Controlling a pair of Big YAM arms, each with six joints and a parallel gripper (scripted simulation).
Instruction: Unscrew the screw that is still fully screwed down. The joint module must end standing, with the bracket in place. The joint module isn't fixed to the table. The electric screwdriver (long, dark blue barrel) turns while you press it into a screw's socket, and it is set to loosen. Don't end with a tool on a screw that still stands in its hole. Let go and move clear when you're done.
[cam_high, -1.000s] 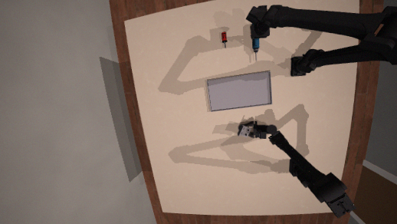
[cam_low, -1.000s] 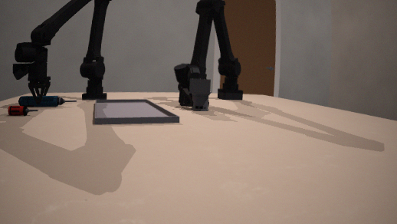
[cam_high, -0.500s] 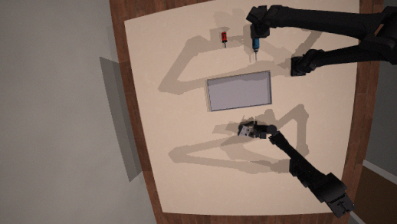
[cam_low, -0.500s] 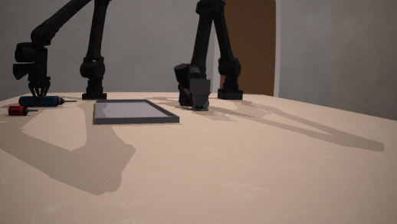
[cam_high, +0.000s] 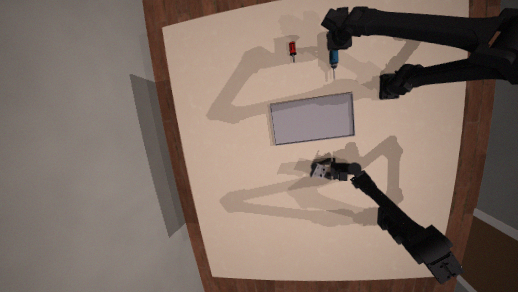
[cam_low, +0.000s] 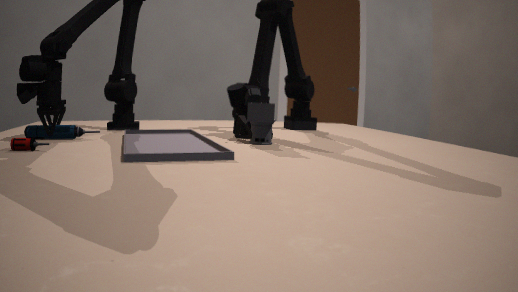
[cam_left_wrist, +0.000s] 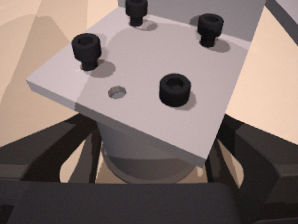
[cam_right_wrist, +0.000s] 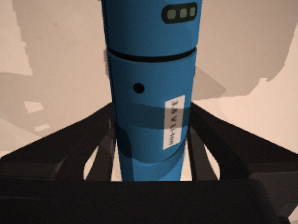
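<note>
Now: left hand 1 cm below the grey joint module. The rest, counted from my left hand: grey bracket 5 cm above; then screwdriver bit 47 cm to the right, 12 cm behind; then shallow grey tray 26 cm to the right, 2 cm below, 1 cm ahead.
</note>
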